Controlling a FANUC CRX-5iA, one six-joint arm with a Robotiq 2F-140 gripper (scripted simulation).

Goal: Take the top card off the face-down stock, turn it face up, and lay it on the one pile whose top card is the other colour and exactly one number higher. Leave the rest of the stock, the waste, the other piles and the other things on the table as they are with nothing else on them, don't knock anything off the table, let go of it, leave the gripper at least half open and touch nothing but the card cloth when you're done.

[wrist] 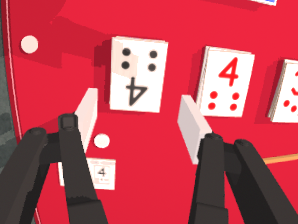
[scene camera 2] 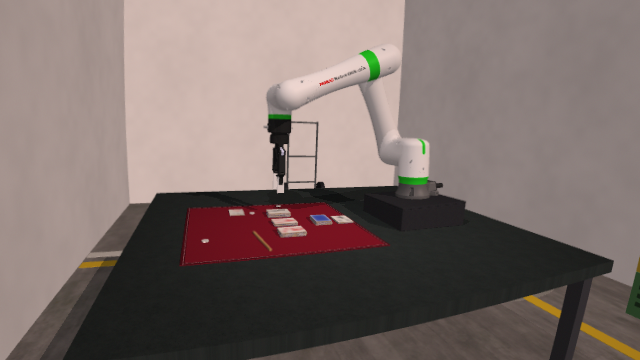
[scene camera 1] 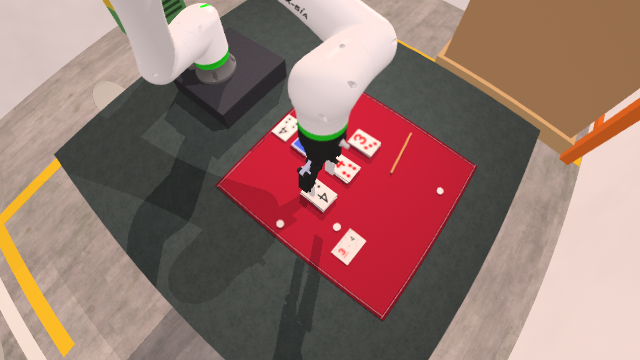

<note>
I see my gripper and a red card cloth.
My gripper is seen too in the wrist view and in scene camera 2.
</note>
